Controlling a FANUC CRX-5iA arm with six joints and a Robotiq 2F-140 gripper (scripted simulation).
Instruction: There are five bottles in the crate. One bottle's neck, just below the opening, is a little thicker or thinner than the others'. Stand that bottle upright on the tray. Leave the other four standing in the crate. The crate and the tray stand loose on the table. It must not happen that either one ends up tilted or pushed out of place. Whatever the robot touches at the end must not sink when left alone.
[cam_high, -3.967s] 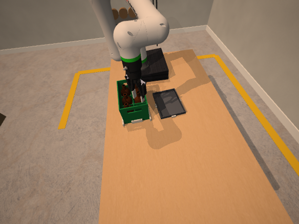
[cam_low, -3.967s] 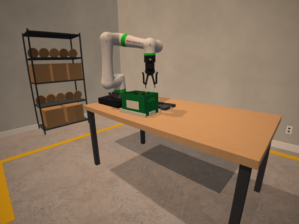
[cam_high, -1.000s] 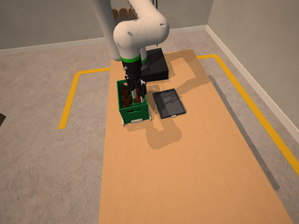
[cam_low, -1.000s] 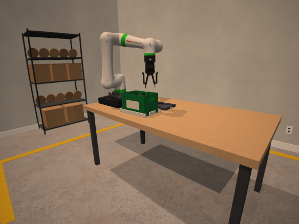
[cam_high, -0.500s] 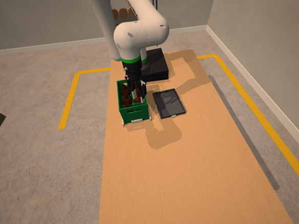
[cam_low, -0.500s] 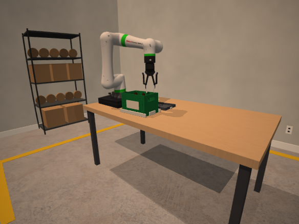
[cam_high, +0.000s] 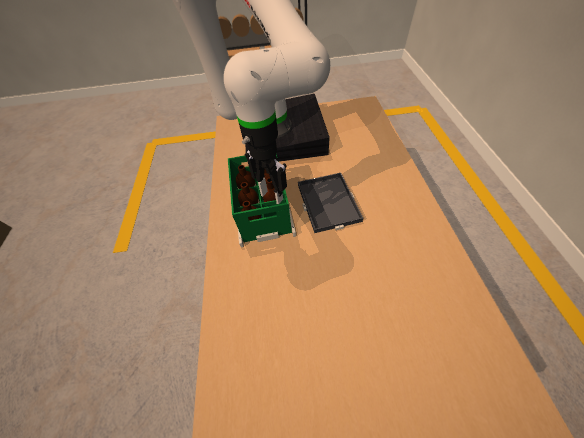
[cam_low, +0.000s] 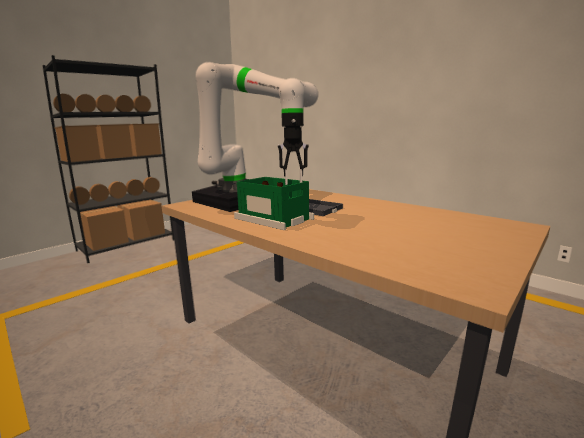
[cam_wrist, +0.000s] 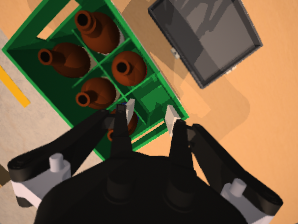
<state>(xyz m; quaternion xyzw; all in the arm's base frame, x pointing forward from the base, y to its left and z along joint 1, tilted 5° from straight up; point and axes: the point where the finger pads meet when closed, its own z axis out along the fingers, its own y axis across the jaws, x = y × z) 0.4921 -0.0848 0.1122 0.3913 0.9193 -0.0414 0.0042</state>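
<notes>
My gripper is now 110 mm above the green crate, 90 mm past it and 40 mm to the left of it. From my hand the other things lie so: dark grey tray 220 mm to the left, 180 mm below, 50 mm behind; then glass bottle 180 mm behind, 110 mm below.
</notes>
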